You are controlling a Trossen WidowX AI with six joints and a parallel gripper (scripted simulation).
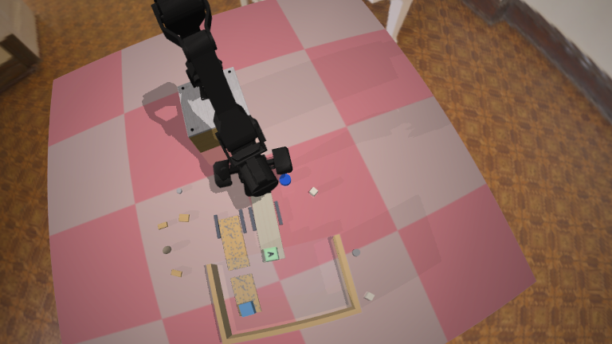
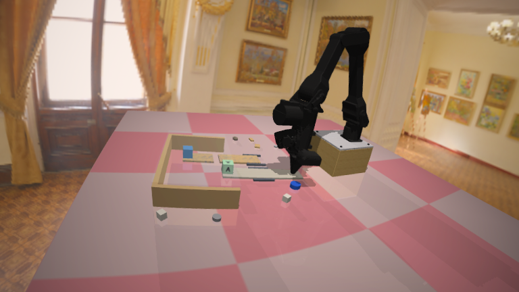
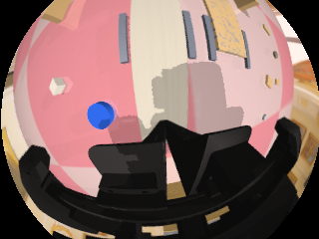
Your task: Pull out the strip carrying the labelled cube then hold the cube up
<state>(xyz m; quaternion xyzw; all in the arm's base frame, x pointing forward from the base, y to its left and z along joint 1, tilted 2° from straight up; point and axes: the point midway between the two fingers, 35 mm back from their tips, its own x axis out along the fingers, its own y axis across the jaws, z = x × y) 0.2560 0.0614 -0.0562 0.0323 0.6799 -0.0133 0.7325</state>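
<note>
Now: the blue disc 2 cm ahead of my gripper tip and 7 cm to the left of it. Round my gripper tip: grey disc 26 cm ahead, 18 cm to the left.
</note>
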